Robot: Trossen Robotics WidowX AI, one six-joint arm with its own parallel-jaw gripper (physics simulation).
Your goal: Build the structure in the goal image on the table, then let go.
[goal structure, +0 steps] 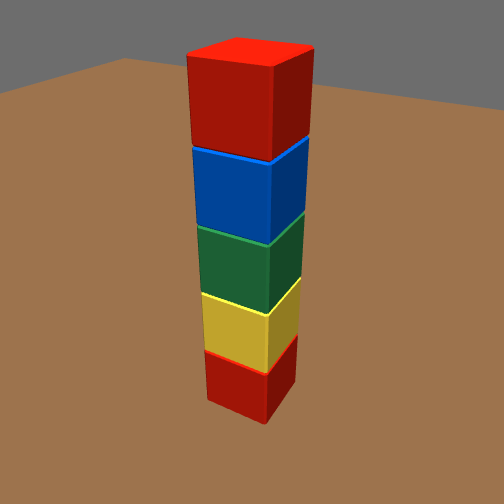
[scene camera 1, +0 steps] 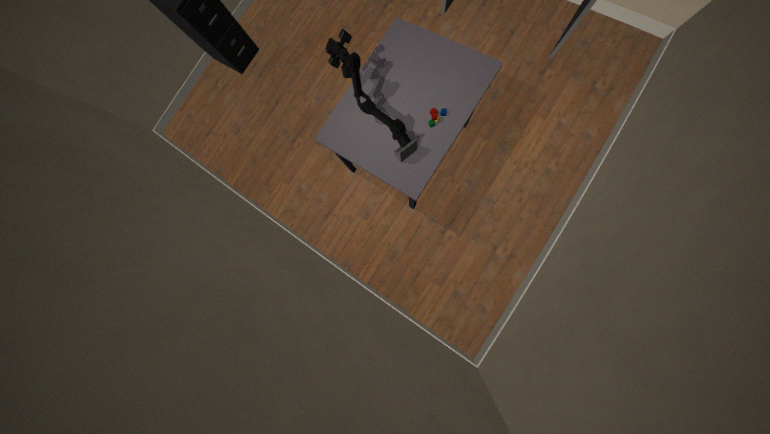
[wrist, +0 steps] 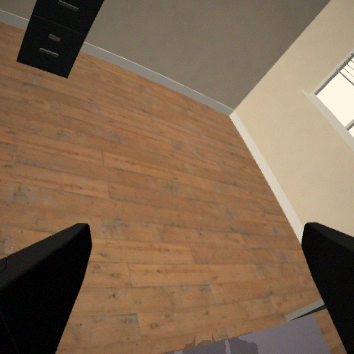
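Where they show: gripper, fingertip midpoint: [wrist: 197, 235]; arm's base at its link origin: [scene camera 1: 405, 144].
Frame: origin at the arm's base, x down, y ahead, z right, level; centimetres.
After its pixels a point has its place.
Small blocks lie close together on the grey table [scene camera 1: 431, 59] @[x 8.1, y 61.2, z -34.6 cm] [wrist: 292, 336] @[x 8.1, y 60.1, z -74.9 cm], near its right edge in the scene view. Two red pieces, an upper one [scene camera 1: 433, 111] @[x 4.8, y 30.7, z -4.2 cm] and a lower one [scene camera 1: 434, 116] @[x 1.5, y 26.7, z 0.0 cm], appear to touch. A blue block [scene camera 1: 443, 112] @[x 4.8, y 34.5, z 1.3 cm] is just to their right. A green block [scene camera 1: 431, 123] @[x 4.9, y 23.5, z 0.9 cm] is below them, with a small yellow piece [scene camera 1: 437, 120] @[x 5.3, y 27.9, z 2.2 cm] beside it, partly hidden. How they are stacked is too small to tell. My gripper [scene camera 1: 339, 49] @[x -22.1, y 10.6, z -68.5 cm] [wrist: 197, 235] @[x -22.1, y 10.6, z -68.5 cm] is open and empty, raised past the table's left edge, far from the blocks. No blocks show in the wrist view.
The arm's base plate [scene camera 1: 408, 150] @[x -1.4, y -2.4, z 4.9 cm] stands near the lower end of the table, with the arm stretching over the table to the upper left. A black filing cabinet [scene camera 1: 241, 49] [wrist: 50, 45] stands on the wooden floor [scene camera 1: 501, 215] [wrist: 165, 190] near the wall.
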